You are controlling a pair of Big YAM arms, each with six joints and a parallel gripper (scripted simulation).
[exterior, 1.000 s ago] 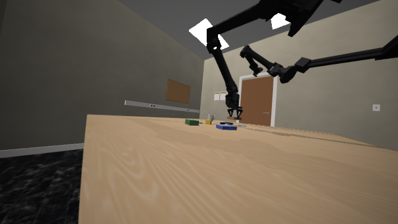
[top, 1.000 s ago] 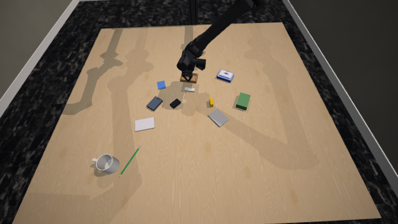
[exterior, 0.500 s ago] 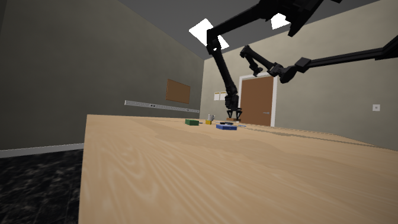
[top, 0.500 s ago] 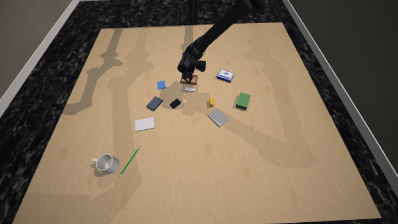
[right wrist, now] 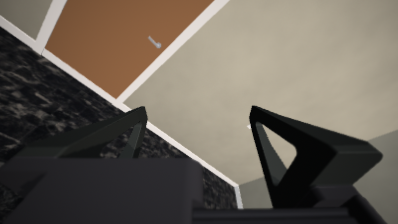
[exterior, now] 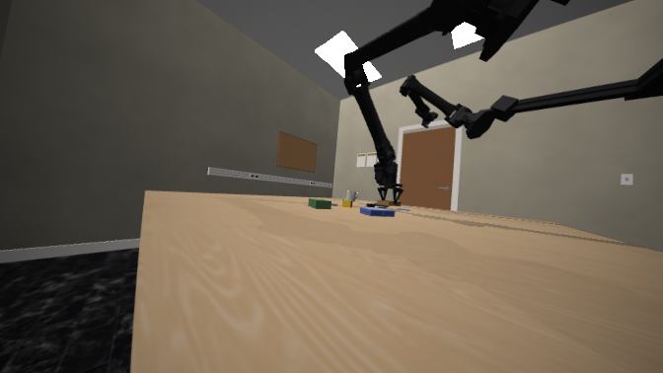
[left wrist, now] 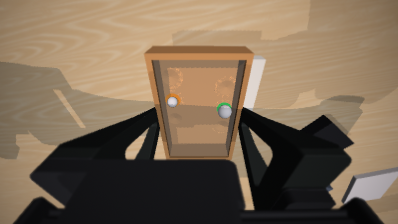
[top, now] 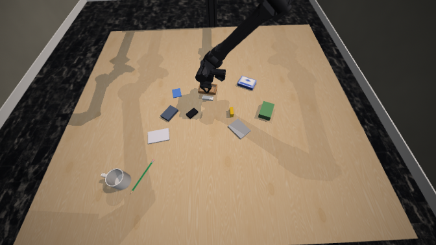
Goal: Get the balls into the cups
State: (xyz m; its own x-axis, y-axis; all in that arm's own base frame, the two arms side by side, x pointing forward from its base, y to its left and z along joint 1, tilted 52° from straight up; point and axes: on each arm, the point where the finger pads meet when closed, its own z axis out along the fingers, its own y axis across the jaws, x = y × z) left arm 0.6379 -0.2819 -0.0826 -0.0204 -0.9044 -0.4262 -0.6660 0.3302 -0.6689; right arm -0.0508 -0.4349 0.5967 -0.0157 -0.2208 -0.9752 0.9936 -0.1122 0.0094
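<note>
My left hand is 5 cm short of the white block, 4 cm above it and 1 cm to the left of it. The rest, counted from my left hand: covered wooden puzzle: 2 cm below; then black block: 15 cm ahead, 11 cm to the right, 4 cm below; then yellow block: 18 cm ahead, 12 cm to the left, 3 cm below.
</note>
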